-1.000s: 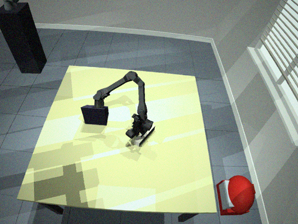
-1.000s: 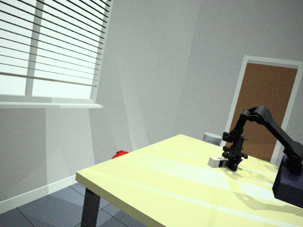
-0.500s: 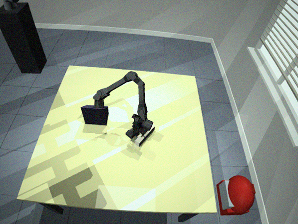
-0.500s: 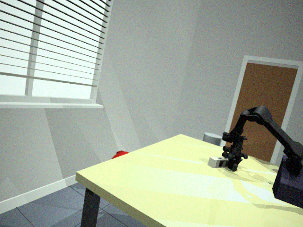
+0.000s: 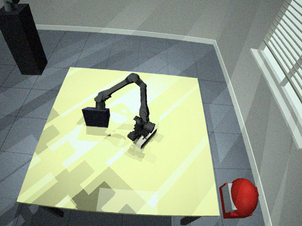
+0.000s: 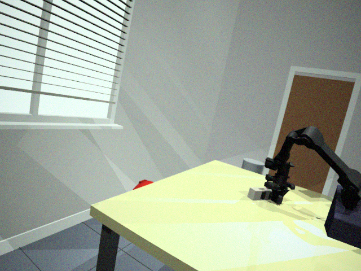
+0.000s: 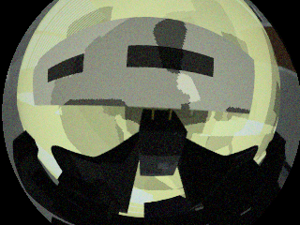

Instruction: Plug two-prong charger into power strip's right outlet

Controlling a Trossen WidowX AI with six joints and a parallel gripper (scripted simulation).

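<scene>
Right now the charger is 1 cm to the right of my gripper tip, 1 cm ahead of it and 1 cm above it.
</scene>
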